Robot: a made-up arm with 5 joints.
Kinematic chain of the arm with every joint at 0, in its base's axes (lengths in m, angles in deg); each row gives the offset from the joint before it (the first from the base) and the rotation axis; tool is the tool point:
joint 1: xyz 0 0 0.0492 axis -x
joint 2: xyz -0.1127 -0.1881 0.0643 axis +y
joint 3: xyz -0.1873 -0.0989 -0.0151 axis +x
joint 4: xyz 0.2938 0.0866 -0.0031 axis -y
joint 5: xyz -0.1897 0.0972 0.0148 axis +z
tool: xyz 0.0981 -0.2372 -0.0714
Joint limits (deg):
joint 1: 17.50..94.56
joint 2: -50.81..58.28
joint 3: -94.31..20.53
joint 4: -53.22..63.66
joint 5: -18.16..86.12
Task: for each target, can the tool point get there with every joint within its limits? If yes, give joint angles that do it. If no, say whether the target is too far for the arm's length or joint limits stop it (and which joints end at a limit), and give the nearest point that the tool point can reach.
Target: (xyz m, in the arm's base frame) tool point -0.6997 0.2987 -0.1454
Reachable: no: joint limits stop it (at a limit: joint 1, joint 2, joint 4, joint 5) | nearest point -0.2345 -0.1135 -0.0415 | short by 0.630 m
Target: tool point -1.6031 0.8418 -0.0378
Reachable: no: too far | nearest point -0.2130 0.1375 0.3027 | short by 1.595 m
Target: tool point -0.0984 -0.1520 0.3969
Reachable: yes | joints 53.41 -37.12 -68.25 5.77 0.73
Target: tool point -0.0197 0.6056 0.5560
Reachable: no: joint limits stop it (at a limit: joint 1, joint 3, joint 4) | nearest point -0.0924 0.2086 0.4841 | short by 0.410 m
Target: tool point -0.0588 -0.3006 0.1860
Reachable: yes | joints 46.88 45.60 -83.22 32.37 42.87
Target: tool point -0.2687 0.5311 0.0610
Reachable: no: joint limits stop it (at a limit: joint 1, joint 2, joint 3, joint 4, joint 5) | nearest point -0.0732 0.2684 0.0731 | short by 0.328 m
